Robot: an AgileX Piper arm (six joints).
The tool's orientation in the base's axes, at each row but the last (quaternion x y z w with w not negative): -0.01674, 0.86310, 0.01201, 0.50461; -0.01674, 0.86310, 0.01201, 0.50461; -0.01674, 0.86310, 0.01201, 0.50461; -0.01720, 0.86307, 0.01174, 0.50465; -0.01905, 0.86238, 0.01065, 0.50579; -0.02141, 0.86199, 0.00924, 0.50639; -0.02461, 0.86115, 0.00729, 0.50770; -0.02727, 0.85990, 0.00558, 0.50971; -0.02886, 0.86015, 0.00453, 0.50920; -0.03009, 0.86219, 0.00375, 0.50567; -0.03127, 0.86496, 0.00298, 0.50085
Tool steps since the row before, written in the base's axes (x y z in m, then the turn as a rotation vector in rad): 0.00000, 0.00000, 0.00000, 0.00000, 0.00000, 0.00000; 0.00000, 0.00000, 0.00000, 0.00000, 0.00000, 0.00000; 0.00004, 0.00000, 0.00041, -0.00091, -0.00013, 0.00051; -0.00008, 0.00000, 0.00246, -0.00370, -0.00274, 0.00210; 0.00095, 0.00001, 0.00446, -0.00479, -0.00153, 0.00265; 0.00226, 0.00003, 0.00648, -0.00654, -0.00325, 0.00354; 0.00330, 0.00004, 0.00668, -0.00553, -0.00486, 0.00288; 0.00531, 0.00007, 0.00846, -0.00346, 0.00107, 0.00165; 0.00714, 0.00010, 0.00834, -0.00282, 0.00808, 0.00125; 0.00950, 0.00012, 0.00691, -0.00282, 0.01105, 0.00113; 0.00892, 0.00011, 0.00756, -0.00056, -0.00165, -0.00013
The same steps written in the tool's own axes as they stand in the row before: 0.00000, 0.00000, 0.00000, 0.00000, 0.00000, 0.00000; 0.00000, 0.00000, 0.00000, 0.00000, 0.00000, 0.00000; -0.00038, 0.00000, -0.00017, 0.00000, -0.00009, -0.00105; -0.00210, 0.00001, -0.00128, 0.00003, -0.00258, -0.00435; -0.00436, -0.00004, -0.00135, 0.00006, -0.00132, -0.00553; -0.00676, -0.00011, -0.00118, 0.00018, -0.00296, -0.00755; -0.00744, -0.00021, -0.00035, 0.00032, -0.00461, -0.00641; -0.00996, -0.00036, 0.00059, 0.00017, 0.00122, -0.00378; -0.01074, -0.00047, 0.00224, -0.00011, 0.00819, -0.00277; -0.01066, -0.00057, 0.00491, -0.00014, 0.01116, -0.00260; -0.01098, -0.00060, 0.00396, 0.00047, -0.00161, -0.00048
